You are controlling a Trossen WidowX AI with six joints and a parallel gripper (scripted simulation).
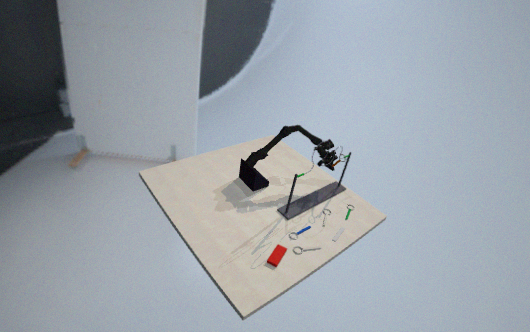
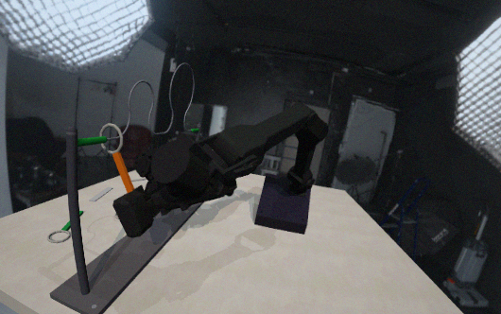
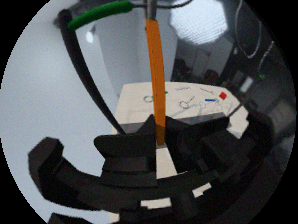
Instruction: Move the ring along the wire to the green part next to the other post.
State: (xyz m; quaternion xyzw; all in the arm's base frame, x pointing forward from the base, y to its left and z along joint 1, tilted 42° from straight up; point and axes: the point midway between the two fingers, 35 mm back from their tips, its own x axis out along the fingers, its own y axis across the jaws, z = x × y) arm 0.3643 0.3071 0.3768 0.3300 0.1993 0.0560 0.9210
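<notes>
Right now the orange-handled ring is 1 cm ahead of my gripper tip and 9 cm above it. Round my gripper tip: grey bar: 35 cm ahead, 32 cm to the right, 17 cm below; then green-handled ring: 26 cm ahead, 6 cm to the right, 17 cm below; then blue-handled ring: 20 cm ahead, 53 cm to the right, 17 cm below.
</notes>
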